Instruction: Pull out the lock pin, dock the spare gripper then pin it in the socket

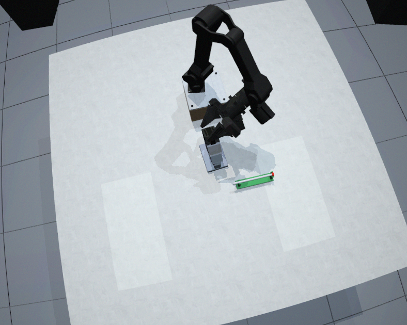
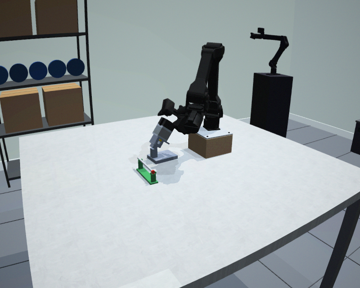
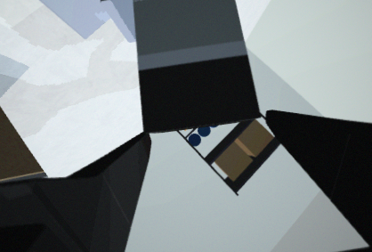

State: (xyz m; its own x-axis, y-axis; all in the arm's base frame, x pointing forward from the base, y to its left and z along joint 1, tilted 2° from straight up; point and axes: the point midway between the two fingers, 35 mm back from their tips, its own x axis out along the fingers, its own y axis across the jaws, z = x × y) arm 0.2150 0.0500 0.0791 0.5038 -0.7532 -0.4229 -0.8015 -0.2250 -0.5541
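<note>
The spare gripper lies 2 cm ahead of my gripper tip, 2 cm to the left of it and 5 cm below it. Round my gripper tip: grey mount 4 cm ahead, 3 cm to the left, 11 cm below; then green rack 13 cm ahead, 17 cm to the left, 14 cm below.
</note>
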